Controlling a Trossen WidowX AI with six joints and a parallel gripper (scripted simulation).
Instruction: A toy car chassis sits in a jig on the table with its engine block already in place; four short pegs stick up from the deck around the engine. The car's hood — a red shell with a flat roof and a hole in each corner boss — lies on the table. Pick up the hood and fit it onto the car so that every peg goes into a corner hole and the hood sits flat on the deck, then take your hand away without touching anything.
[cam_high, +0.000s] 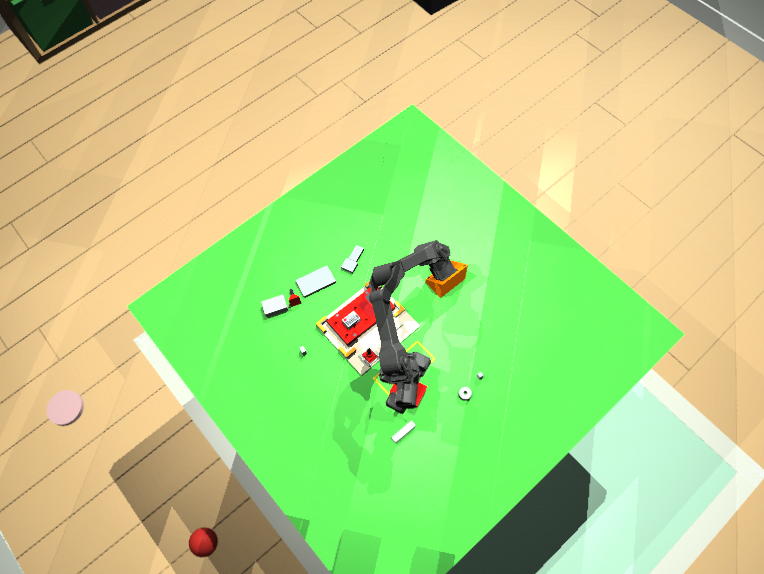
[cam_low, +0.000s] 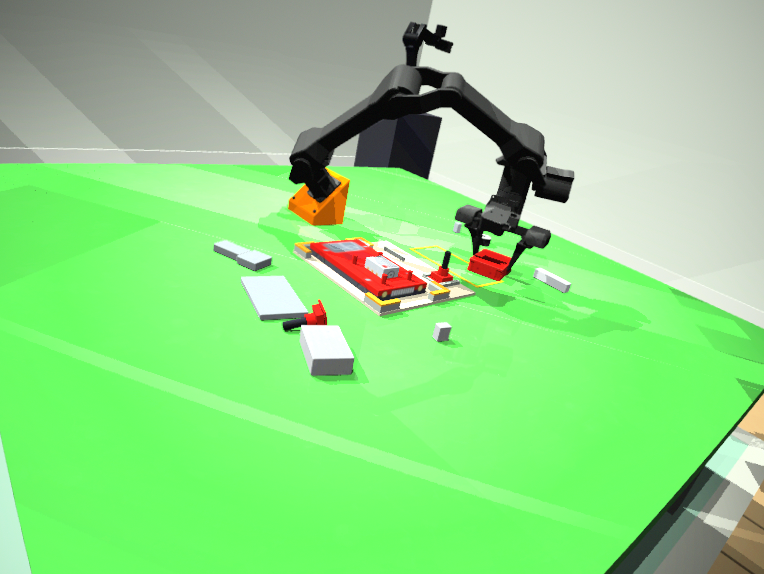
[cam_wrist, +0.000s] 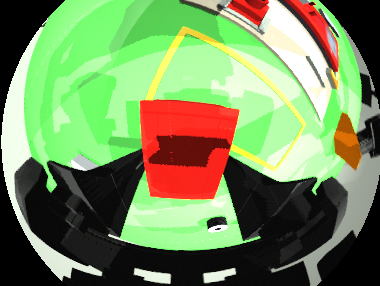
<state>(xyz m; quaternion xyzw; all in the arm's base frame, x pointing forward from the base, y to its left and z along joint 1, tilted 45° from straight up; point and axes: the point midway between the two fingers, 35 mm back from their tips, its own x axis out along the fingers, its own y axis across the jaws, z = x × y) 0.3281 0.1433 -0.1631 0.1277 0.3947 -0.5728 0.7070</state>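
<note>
Now: the grey engine block 29 cm to the right of my gripper tip and 1 cm above it. Also, from my gripper tip: red hood right at my gripper tip.
</note>
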